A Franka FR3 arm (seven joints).
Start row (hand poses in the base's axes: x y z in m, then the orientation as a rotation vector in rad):
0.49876 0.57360 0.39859 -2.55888 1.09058 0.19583
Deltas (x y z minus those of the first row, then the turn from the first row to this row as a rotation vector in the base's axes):
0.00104 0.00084 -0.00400 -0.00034 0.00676 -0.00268
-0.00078 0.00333 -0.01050 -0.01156 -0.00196 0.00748
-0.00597 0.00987 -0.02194 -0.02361 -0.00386 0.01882
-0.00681 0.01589 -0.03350 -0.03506 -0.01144 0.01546
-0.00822 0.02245 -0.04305 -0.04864 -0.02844 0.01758
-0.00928 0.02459 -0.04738 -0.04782 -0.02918 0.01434
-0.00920 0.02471 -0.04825 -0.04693 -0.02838 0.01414
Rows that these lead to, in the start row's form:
0.49980 0.57444 0.39459 -2.55873 1.09653 0.20378
0.49798 0.57693 0.38809 -2.57316 1.08466 0.18940
0.49279 0.58347 0.37665 -2.59013 1.07396 0.18374
0.49195 0.58949 0.36509 -2.59686 1.07958 0.16719
0.49054 0.59605 0.35554 -2.60679 1.07544 0.13852
0.48948 0.59819 0.35121 -2.60402 1.07900 0.13716
0.48956 0.59831 0.35034 -2.60327 1.07923 0.13861

